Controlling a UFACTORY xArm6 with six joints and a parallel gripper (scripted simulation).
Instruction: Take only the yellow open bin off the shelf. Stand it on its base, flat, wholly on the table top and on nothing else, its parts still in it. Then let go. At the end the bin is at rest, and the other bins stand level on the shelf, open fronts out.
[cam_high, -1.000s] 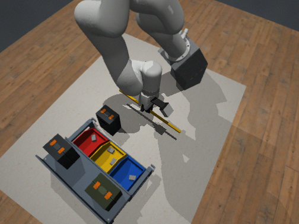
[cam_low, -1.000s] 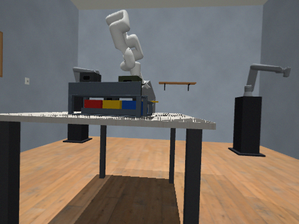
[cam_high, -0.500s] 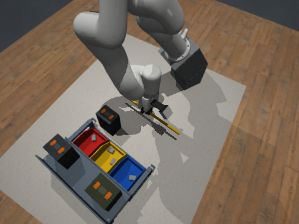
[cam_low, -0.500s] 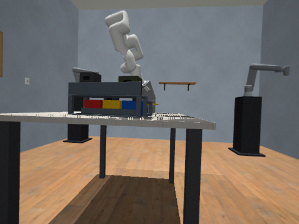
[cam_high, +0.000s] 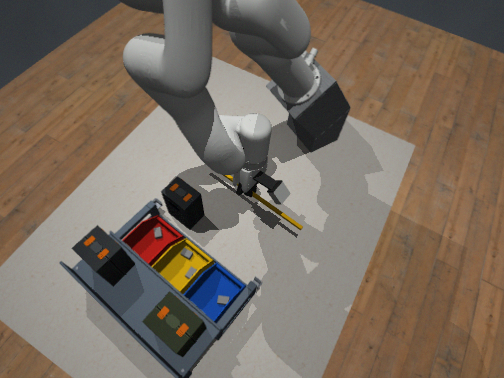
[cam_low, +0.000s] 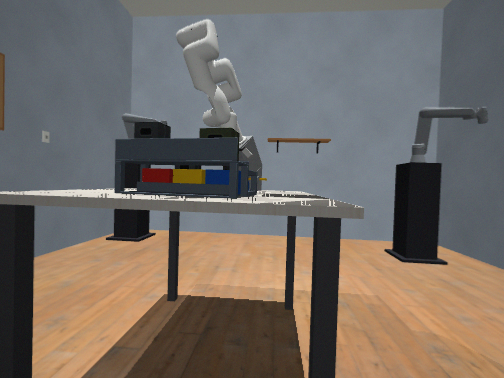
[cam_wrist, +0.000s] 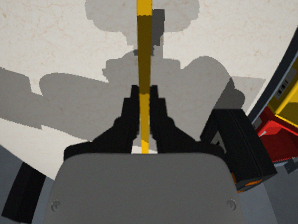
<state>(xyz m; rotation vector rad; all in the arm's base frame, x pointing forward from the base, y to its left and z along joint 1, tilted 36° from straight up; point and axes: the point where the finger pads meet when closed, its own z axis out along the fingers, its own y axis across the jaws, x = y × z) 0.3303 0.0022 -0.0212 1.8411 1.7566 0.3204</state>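
My gripper is now 30 cm short of the yellow open bin, 4 cm to the left of it and 4 cm above it. The rest, counted from my hand: thin yellow bar: 2 cm below; then red bin: 29 cm ahead, 15 cm to the right, 4 cm below; then blue bin: 32 cm ahead, 7 cm to the left, 4 cm below.
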